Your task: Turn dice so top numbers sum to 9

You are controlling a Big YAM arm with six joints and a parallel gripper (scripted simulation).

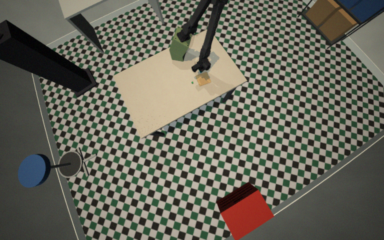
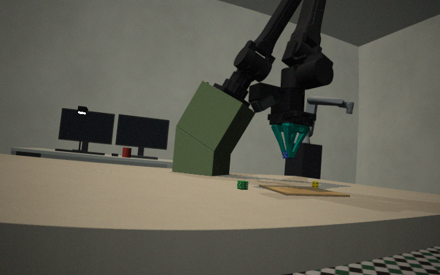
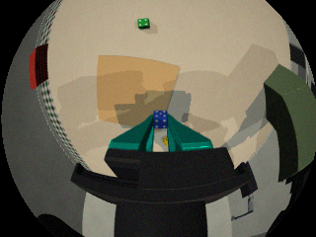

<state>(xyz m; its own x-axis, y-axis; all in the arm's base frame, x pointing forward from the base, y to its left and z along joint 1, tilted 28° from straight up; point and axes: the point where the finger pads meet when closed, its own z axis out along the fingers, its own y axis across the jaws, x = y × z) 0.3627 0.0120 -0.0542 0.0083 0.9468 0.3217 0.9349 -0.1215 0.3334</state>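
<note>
Right now my hand is 8 cm above the mat and 5 cm short of it. Round my hand: blue die: right at my hand; then green die: 13 cm to the right, 7 cm below, 2 cm ahead; then yellow die: 11 cm to the left, 7 cm below, 2 cm behind.
</note>
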